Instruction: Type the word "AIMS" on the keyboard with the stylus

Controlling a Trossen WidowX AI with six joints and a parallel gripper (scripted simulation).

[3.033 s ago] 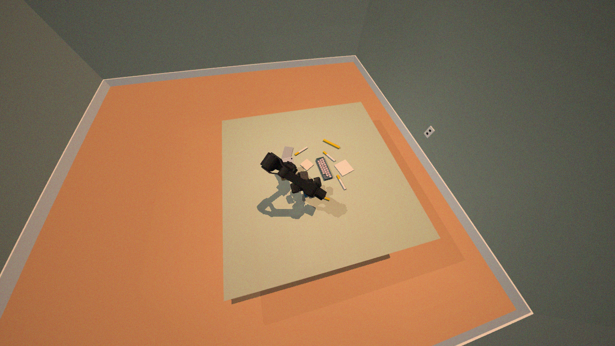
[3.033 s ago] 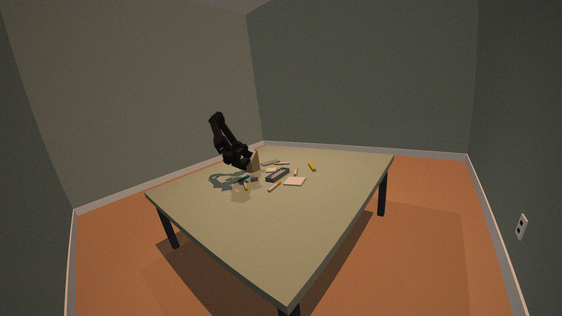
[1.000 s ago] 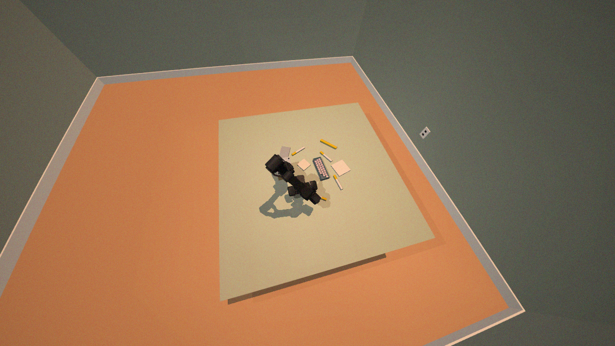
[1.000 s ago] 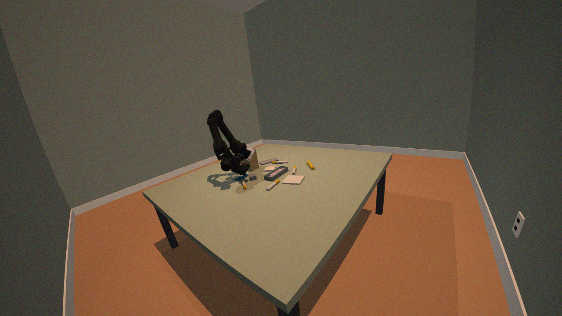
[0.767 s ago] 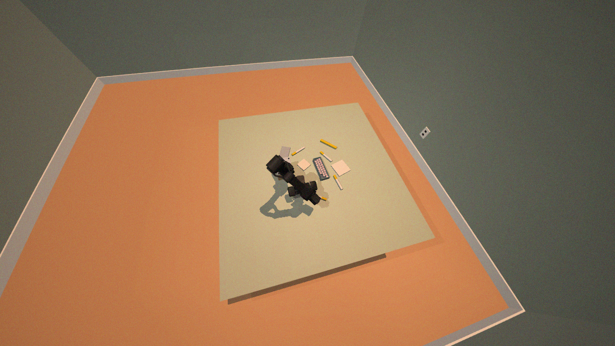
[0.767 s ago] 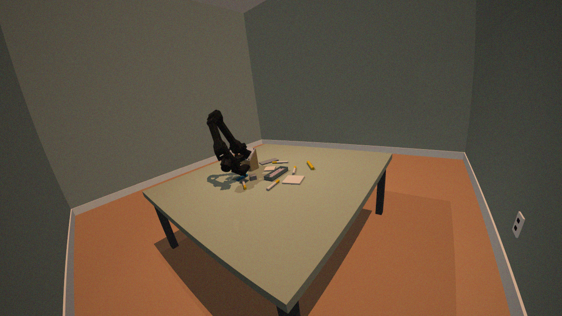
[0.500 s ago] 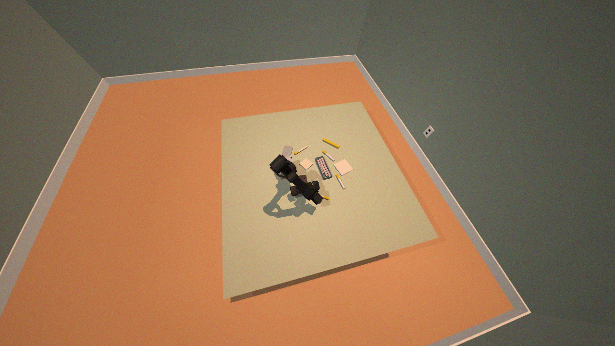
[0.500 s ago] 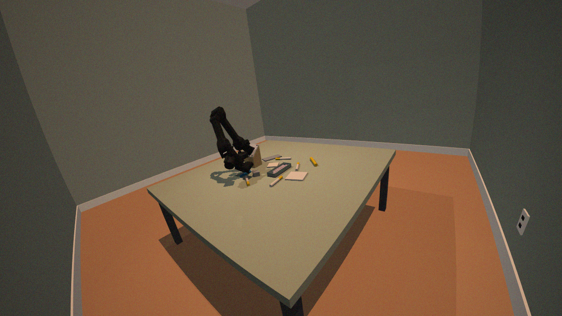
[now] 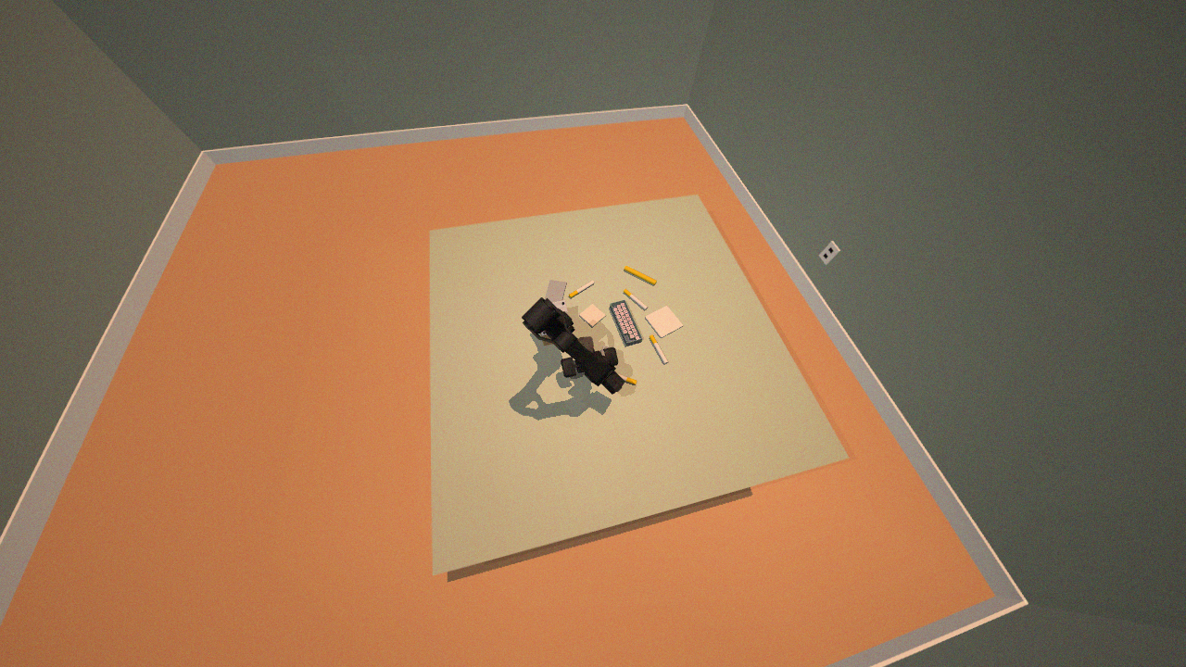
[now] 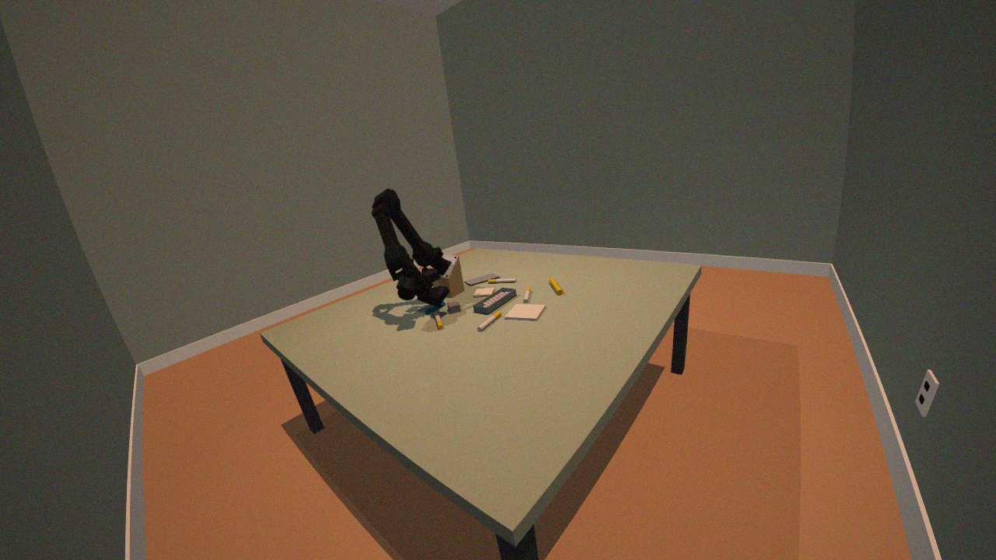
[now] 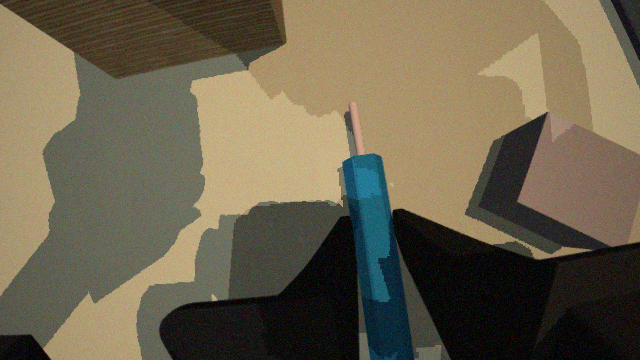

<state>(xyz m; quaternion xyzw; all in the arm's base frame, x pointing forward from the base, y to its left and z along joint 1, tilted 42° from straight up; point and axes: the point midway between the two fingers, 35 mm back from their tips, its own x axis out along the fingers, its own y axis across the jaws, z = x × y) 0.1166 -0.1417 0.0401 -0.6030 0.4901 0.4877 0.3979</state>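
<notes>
Right now the grey stylus tip is 50 mm to the left of my gripper tip and 10 mm behind it. The rest, counted from my gripper tip: blue stylus: 10 mm to the left; then small grey block: 80 mm ahead, 20 mm to the left, 10 mm above; then yellow stick: 360 mm to the left, 270 mm ahead.
</notes>
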